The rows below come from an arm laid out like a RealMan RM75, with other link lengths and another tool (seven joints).
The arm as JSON. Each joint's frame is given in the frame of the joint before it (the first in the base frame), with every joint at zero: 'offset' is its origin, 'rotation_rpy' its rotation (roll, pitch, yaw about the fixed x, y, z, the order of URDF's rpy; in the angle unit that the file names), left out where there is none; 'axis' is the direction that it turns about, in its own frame. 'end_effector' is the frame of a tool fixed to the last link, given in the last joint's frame.
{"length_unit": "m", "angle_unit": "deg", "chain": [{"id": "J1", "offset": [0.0, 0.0, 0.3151], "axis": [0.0, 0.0, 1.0]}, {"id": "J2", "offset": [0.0, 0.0, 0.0], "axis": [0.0, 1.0, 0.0]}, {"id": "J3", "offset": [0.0, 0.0, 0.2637], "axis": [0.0, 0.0, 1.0]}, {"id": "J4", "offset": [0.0, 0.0, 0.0], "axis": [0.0, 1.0, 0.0]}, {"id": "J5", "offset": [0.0, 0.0, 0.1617], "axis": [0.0, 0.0, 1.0]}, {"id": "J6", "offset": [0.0, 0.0, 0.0], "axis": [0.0, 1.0, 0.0]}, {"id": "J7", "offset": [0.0, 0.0, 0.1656], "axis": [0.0, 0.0, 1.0]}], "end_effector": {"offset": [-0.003, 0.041, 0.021], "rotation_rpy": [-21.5, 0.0, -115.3]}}
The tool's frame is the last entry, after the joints.
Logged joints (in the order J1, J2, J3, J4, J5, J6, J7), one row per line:
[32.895, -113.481, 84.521, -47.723, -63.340, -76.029, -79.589]
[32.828, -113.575, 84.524, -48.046, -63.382, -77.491, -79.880]
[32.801, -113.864, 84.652, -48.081, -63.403, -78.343, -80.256]
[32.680, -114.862, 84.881, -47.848, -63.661, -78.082, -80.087]
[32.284, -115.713, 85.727, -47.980, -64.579, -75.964, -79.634]
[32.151, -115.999, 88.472, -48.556, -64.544, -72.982, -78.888]
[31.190, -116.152, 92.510, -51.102, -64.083, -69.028, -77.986]
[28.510, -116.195, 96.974, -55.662, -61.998, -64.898, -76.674]
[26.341, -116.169, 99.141, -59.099, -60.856, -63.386, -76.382]
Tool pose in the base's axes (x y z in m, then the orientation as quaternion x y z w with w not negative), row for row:
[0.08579, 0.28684, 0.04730, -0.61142, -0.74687, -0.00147, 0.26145]
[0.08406, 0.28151, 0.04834, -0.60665, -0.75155, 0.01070, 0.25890]
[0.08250, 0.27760, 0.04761, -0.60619, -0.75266, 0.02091, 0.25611]
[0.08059, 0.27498, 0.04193, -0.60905, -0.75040, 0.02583, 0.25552]
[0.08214, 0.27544, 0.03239, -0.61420, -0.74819, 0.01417, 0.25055]
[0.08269, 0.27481, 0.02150, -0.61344, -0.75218, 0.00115, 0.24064]
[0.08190, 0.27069, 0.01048, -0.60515, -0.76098, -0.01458, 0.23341]
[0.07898, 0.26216, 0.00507, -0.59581, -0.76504, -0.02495, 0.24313]
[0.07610, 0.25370, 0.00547, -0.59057, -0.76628, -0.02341, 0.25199]
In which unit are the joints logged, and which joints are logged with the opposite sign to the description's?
The joints are logged in degrees. Opposite sign: J2, J3, J7.
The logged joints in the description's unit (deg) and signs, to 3 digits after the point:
[32.895, 113.481, -84.521, -47.723, -63.340, -76.029, 79.589]
[32.828, 113.575, -84.524, -48.046, -63.382, -77.491, 79.880]
[32.801, 113.864, -84.652, -48.081, -63.403, -78.343, 80.256]
[32.680, 114.862, -84.881, -47.848, -63.661, -78.082, 80.087]
[32.284, 115.713, -85.727, -47.980, -64.579, -75.964, 79.634]
[32.151, 115.999, -88.472, -48.556, -64.544, -72.982, 78.888]
[31.190, 116.152, -92.510, -51.102, -64.083, -69.028, 77.986]
[28.510, 116.195, -96.974, -55.662, -61.998, -64.898, 76.674]
[26.341, 116.169, -99.141, -59.099, -60.856, -63.386, 76.382]

